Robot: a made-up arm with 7 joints. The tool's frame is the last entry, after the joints.
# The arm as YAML. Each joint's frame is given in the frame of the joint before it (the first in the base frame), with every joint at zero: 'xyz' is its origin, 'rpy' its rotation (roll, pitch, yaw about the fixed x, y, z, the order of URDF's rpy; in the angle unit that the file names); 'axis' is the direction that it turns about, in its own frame. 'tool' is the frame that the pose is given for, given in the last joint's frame.
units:
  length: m
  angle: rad
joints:
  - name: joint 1
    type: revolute
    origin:
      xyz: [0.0, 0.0, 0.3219]
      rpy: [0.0, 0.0, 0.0]
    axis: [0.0, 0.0, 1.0]
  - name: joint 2
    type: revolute
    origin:
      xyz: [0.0, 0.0, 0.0]
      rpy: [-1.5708, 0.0, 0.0]
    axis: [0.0, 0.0, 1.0]
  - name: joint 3
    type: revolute
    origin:
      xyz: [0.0, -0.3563, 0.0]
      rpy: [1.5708, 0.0, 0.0]
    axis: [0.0, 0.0, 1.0]
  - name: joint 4
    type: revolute
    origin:
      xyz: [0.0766, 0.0, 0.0]
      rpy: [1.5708, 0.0, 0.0]
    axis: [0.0, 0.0, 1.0]
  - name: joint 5
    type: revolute
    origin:
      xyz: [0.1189, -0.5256, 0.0]
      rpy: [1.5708, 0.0, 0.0]
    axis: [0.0, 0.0, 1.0]
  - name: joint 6
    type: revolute
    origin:
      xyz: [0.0, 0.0, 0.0]
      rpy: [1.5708, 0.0, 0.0]
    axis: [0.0, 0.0, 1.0]
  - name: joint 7
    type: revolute
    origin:
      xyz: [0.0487, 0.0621, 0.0]
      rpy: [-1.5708, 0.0, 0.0]
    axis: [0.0, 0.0, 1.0]
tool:
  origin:
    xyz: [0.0, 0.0, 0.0]
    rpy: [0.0, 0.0, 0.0]
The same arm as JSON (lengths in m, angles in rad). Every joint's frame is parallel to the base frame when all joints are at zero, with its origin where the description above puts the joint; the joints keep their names.
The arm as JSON. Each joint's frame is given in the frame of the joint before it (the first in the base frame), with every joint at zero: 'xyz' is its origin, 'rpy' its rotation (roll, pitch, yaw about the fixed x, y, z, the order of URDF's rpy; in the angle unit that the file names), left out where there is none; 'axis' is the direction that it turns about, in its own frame. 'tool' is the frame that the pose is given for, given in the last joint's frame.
{"units": {"length": "m", "angle": "rad"}, "joints": [{"name": "joint 1", "type": "revolute", "origin": {"xyz": [0.0, 0.0, 0.3219]}, "axis": "+z"}, {"name": "joint 2", "type": "revolute", "origin": {"xyz": [0.0, 0.0, 0.0]}, "axis": "+y"}, {"name": "joint 3", "type": "revolute", "origin": {"xyz": [0.0, 0.0, 0.3563]}, "axis": "+z"}, {"name": "joint 4", "type": "revolute", "origin": {"xyz": [0.0766, 0.0, 0.0]}, "axis": "-y"}, {"name": "joint 5", "type": "revolute", "origin": {"xyz": [0.1189, 0.0, -0.5256]}, "axis": "-z"}, {"name": "joint 6", "type": "revolute", "origin": {"xyz": [0.0, 0.0, 0.0]}, "axis": "+y"}, {"name": "joint 7", "type": "revolute", "origin": {"xyz": [0.0487, 0.0, -0.0621]}, "axis": "-z"}], "tool": {"origin": {"xyz": [0.0, 0.0, 0.0], "rpy": [-3.1416, 0.0, 0.0]}}}
